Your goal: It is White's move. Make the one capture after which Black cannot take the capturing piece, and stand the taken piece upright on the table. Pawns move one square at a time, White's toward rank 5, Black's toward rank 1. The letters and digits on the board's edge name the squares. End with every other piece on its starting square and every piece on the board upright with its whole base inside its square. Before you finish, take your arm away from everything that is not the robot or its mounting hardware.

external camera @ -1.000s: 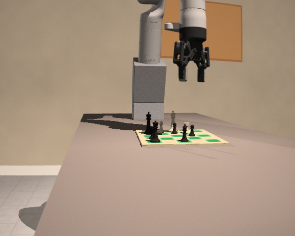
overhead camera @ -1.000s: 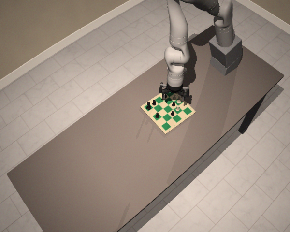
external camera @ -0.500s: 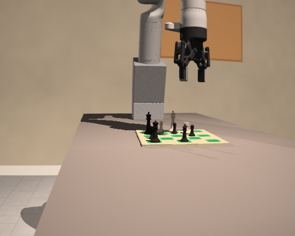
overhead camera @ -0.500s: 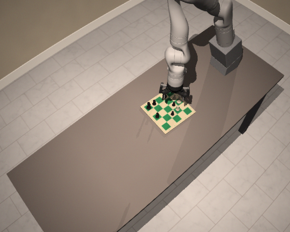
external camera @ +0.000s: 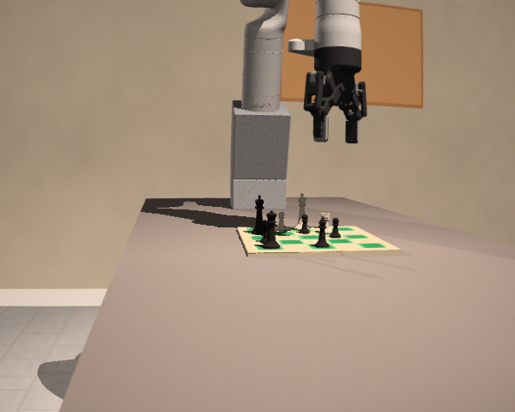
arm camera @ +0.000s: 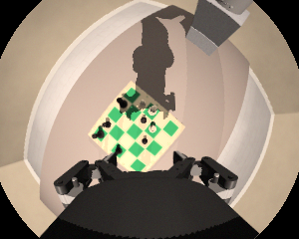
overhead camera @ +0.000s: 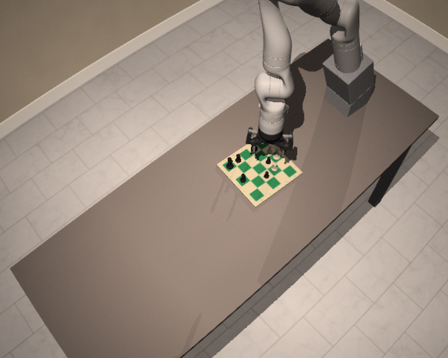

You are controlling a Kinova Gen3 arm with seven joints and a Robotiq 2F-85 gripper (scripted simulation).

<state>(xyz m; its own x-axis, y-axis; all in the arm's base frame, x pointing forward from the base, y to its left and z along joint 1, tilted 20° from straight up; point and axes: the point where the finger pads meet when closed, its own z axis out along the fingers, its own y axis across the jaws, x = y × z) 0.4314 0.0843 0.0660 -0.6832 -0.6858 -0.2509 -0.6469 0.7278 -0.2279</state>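
My hand is 4 cm past the white rook, 1 cm to the left of it and 14 cm above it. Also, from my hand: black king 4 cm behind, 12 cm to the right, 13 cm below; then board 4 cm to the right, 16 cm below; then white king 8 cm behind, 4 cm to the right, 13 cm below.
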